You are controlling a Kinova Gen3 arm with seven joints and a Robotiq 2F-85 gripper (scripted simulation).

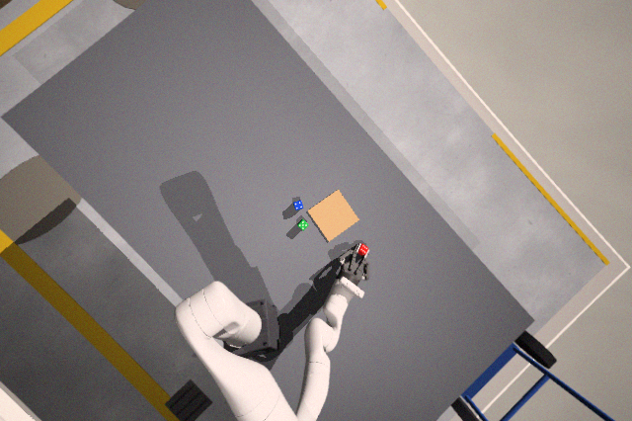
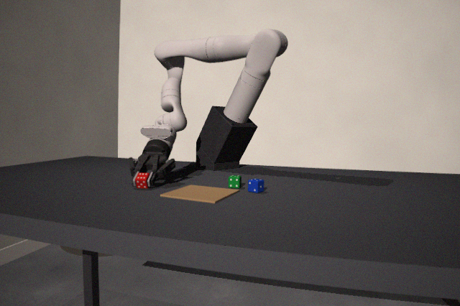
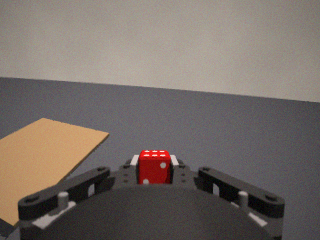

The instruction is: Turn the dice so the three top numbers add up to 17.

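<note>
The red die is right at my hand. Round my hand: green die 22 cm to the left, 10 cm behind, 1 cm below; then tan mat 16 cm to the left, 2 cm below, 1 cm ahead; then blue die 28 cm to the left, 6 cm behind, 1 cm below.
</note>
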